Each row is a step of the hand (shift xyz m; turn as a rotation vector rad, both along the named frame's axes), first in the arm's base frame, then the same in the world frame.
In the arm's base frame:
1: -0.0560 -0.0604 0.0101 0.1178 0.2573 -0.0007
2: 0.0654 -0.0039 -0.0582 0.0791 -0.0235 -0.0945
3: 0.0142 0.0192 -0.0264 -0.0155 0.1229 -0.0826
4: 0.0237 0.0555 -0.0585 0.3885 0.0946 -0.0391
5: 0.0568 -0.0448 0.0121 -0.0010 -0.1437 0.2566
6: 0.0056 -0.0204 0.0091 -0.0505 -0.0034 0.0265
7: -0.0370 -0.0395 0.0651 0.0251 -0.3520 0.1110
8: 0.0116 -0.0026 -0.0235 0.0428 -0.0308 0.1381
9: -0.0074 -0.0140 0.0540 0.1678 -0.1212 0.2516
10: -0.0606 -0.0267 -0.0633 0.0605 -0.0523 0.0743
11: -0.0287 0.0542 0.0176 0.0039 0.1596 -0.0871
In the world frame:
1: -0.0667 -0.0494 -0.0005 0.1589 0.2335 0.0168
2: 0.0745 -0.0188 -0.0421 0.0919 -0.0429 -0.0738
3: 0.0226 0.0147 -0.0232 0.0244 0.1176 -0.0880
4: 0.0450 0.0465 -0.0536 0.3984 0.0259 0.0446
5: 0.0441 -0.0526 0.0258 -0.0808 -0.1229 0.2547
6: -0.0002 -0.0203 0.0108 -0.0548 0.0069 0.0148
7: -0.0564 -0.0281 0.0566 -0.0618 -0.3425 0.1255
8: 0.0157 -0.0062 -0.0203 0.0064 -0.0275 0.1451
9: -0.0210 -0.0087 0.0515 0.0865 -0.1291 0.2864
10: -0.0496 -0.0207 -0.0742 0.0331 -0.0562 0.0875
11: -0.0217 0.0593 0.0090 0.0505 0.1501 -0.0894

